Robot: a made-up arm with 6 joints. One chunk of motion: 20 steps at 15 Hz.
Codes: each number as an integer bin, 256 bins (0 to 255) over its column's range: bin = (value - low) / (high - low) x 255, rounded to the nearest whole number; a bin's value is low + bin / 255 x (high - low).
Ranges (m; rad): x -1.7..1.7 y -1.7..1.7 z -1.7..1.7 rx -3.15..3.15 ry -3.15..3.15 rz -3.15..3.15
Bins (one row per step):
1: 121 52 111 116 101 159
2: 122 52 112 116 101 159
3: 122 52 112 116 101 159
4: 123 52 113 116 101 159
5: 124 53 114 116 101 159
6: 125 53 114 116 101 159
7: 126 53 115 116 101 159
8: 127 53 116 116 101 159
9: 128 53 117 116 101 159
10: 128 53 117 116 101 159
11: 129 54 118 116 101 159
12: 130 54 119 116 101 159
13: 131 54 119 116 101 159
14: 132 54 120 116 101 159
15: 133 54 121 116 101 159
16: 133 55 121 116 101 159
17: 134 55 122 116 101 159
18: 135 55 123 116 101 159
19: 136 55 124 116 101 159
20: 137 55 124 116 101 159
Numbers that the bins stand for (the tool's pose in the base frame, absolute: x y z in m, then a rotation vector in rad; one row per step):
1: -0.0867 -1.0067 -0.2200 -0.2841 -0.6547 0.7782
2: -0.0733 -1.0067 -0.2067 -0.2841 -0.6547 0.7782
3: -0.0733 -1.0067 -0.2067 -0.2841 -0.6547 0.7782
4: -0.0600 -1.0067 -0.1933 -0.2841 -0.6547 0.7782
5: -0.0467 -0.9933 -0.1800 -0.2841 -0.6547 0.7782
6: -0.0333 -0.9933 -0.1800 -0.2841 -0.6547 0.7782
7: -0.0200 -0.9933 -0.1667 -0.2841 -0.6547 0.7782
8: -0.0067 -0.9933 -0.1533 -0.2841 -0.6547 0.7782
9: 0.0067 -0.9933 -0.1400 -0.2841 -0.6547 0.7782
10: 0.0067 -0.9933 -0.1400 -0.2841 -0.6547 0.7782
11: 0.0200 -0.9800 -0.1267 -0.2841 -0.6547 0.7782
12: 0.0333 -0.9800 -0.1133 -0.2841 -0.6547 0.7782
13: 0.0467 -0.9800 -0.1133 -0.2841 -0.6547 0.7782
14: 0.0600 -0.9800 -0.1000 -0.2841 -0.6547 0.7782
15: 0.0733 -0.9800 -0.0867 -0.2841 -0.6547 0.7782
16: 0.0733 -0.9667 -0.0867 -0.2841 -0.6547 0.7782
17: 0.0867 -0.9667 -0.0733 -0.2841 -0.6547 0.7782
18: 0.1000 -0.9667 -0.0600 -0.2841 -0.6547 0.7782
19: 0.1133 -0.9667 -0.0467 -0.2841 -0.6547 0.7782
20: 0.1267 -0.9667 -0.0467 -0.2841 -0.6547 0.7782

